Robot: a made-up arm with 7 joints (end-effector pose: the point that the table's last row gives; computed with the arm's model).
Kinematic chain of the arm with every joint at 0, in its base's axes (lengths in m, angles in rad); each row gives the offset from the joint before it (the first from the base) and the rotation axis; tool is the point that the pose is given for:
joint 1: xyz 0 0 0.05 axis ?
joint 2: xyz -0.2 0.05 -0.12 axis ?
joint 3: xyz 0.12 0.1 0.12 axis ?
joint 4: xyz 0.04 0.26 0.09 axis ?
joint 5: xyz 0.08 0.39 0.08 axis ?
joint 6: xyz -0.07 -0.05 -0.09 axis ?
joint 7: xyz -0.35 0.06 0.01 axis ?
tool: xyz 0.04 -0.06 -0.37
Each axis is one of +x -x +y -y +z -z.
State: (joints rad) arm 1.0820 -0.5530 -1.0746 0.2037 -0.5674 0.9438 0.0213
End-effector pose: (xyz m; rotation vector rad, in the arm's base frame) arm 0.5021 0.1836 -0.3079 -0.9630 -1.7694 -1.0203
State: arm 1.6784 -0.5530 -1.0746 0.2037 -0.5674 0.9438 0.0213
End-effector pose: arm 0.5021 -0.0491 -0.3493 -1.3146 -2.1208 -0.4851
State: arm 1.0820 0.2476 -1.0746 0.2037 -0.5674 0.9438 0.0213
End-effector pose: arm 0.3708 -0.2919 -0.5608 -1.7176 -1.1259 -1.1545
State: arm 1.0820 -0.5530 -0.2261 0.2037 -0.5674 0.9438 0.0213
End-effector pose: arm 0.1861 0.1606 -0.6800 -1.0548 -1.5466 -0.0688
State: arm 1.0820 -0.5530 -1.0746 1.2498 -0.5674 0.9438 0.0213
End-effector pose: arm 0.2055 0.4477 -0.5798 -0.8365 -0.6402 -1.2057
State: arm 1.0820 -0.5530 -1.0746 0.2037 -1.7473 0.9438 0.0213
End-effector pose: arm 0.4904 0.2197 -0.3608 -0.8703 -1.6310 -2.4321
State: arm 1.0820 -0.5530 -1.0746 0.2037 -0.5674 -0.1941 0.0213
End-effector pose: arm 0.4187 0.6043 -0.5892 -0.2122 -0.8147 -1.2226
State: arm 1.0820 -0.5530 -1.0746 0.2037 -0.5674 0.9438 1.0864
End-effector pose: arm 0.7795 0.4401 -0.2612 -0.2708 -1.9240 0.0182
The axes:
joint 1: -x
joint 2: +y
joint 3: +z
joint 4: +y
joint 5: +z
joint 6: -y
joint 7: +x

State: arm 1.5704 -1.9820 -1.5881 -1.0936 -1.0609 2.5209 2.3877
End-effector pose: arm -0.8799 0.5350 0.4643 1.3785 1.9818 -0.4201
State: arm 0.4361 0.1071 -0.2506 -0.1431 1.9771 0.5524 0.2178
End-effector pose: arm 0.2246 0.3550 -0.5783 0.2633 0.1648 1.7202
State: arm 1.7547 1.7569 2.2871 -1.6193 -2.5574 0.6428 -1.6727
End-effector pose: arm 0.3687 0.7116 0.4288 -0.9216 2.4557 -1.5641
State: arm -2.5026 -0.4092 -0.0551 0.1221 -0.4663 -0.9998 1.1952
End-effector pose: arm -0.2376 -1.1857 0.5900 -2.0934 -0.9926 -0.1098
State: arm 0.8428 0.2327 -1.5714 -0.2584 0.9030 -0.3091 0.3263
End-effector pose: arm 0.2048 -0.0417 -0.3959 -0.7126 -0.0142 -0.8216
